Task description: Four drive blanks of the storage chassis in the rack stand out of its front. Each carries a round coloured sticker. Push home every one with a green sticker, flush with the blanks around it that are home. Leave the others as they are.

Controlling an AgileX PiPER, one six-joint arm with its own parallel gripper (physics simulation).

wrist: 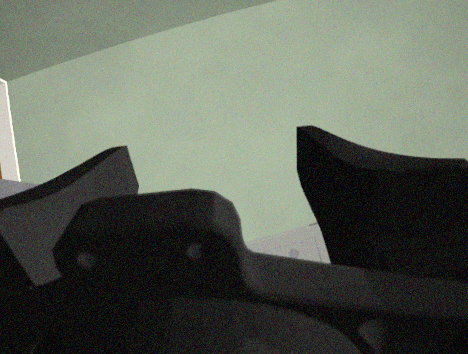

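My gripper (213,157) is open. Its two dark fingers stand wide apart at the left and right of the wrist view, with the pale green wall behind the gap and no object between them. The storage chassis, its rack, the drive blanks and their coloured stickers do not show in the wrist view, so how far any blank stands out cannot be told.
A pale green wall (210,100) fills much of the view, with a darker grey-green surface (90,30) above it. A white-edged pale panel (6,130) shows at the left edge. A light grey surface (300,245) shows low between the fingers.
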